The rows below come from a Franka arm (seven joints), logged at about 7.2 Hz.
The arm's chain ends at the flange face. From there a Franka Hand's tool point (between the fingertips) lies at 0.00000 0.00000 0.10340 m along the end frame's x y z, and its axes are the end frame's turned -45 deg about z.
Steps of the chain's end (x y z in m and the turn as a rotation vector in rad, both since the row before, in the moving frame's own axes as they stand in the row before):
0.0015 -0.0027 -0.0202 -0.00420 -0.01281 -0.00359
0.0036 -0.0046 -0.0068 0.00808 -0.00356 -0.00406
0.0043 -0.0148 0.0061 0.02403 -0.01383 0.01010
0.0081 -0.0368 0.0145 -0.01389 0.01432 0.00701
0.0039 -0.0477 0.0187 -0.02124 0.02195 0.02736
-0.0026 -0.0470 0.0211 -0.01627 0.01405 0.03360
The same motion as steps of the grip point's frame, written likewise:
0.0017 -0.0015 -0.0202 0.00609 -0.01203 -0.00359
0.0061 -0.0016 -0.0068 0.00823 0.00320 -0.00406
0.0143 -0.0102 0.0061 0.02677 0.00721 0.01010
0.0318 -0.0182 0.0145 -0.01995 0.00030 0.00701
0.0365 -0.0278 0.0187 -0.03054 0.00050 0.02736
0.0312 -0.0329 0.0211 -0.02144 -0.00157 0.03360

